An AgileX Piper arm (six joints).
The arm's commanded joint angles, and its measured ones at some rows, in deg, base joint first. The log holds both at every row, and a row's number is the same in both.
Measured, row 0: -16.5, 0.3, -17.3, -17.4, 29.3, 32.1
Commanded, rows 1 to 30: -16.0, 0.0, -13.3, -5.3, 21.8, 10.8; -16.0, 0.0, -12.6, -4.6, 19.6, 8.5; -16.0, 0.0, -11.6, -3.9, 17.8, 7.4; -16.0, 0.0, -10.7, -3.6, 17.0, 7.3; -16.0, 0.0, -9.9, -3.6, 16.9, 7.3; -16.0, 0.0, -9.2, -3.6, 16.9, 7.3; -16.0, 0.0, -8.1, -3.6, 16.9, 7.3; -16.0, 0.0, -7.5, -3.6, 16.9, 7.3; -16.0, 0.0, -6.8, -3.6, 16.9, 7.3; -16.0, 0.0, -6.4, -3.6, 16.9, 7.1; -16.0, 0.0, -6.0, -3.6, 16.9, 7.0; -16.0, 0.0, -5.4, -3.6, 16.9, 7.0; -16.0, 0.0, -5.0, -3.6, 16.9, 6.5; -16.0, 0.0, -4.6, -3.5, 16.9, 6.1; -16.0, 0.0, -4.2, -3.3, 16.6, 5.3; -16.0, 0.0, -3.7, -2.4, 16.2, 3.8; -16.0, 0.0, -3.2, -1.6, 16.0, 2.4; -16.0, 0.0, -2.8, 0.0, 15.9, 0.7; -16.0, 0.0, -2.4, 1.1, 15.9, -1.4; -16.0, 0.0, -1.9, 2.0, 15.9, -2.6; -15.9, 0.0, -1.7, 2.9, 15.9, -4.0; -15.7, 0.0, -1.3, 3.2, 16.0, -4.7; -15.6, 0.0, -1.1, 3.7, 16.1, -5.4; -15.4, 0.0, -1.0, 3.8, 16.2, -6.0; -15.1, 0.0, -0.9, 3.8, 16.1, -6.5; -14.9, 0.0, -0.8, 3.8, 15.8, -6.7; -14.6, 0.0, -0.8, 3.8, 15.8, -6.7; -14.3, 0.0, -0.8, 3.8, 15.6, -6.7; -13.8, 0.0, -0.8, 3.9, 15.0, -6.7; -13.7, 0.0, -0.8, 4.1, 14.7, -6.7
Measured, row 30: -14.6, 0.1, -0.9, 3.4, 16.3, -5.6
